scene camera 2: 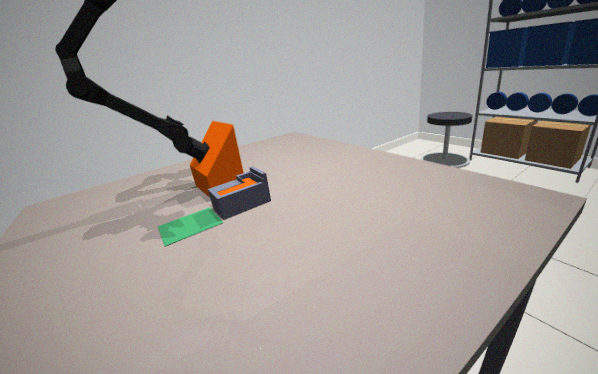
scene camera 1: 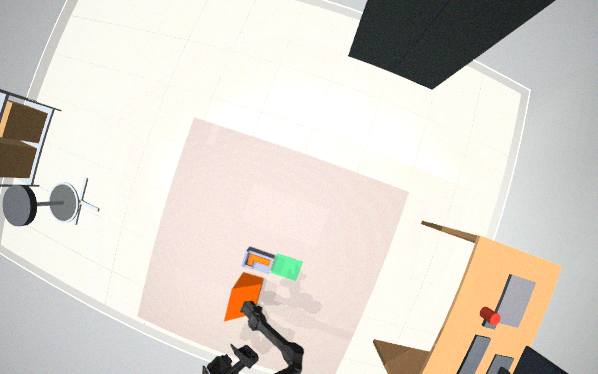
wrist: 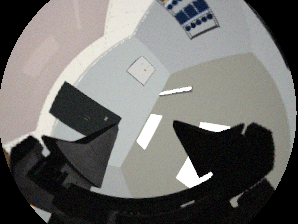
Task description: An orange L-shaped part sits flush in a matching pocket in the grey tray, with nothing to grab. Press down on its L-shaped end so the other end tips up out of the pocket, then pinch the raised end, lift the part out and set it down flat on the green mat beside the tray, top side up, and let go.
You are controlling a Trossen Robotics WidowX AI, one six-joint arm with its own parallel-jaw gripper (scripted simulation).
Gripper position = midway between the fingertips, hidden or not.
Observation:
My gripper (wrist: 146, 125) is open, holding nothing. Also in view: a green mat (scene camera 2: 173, 231).

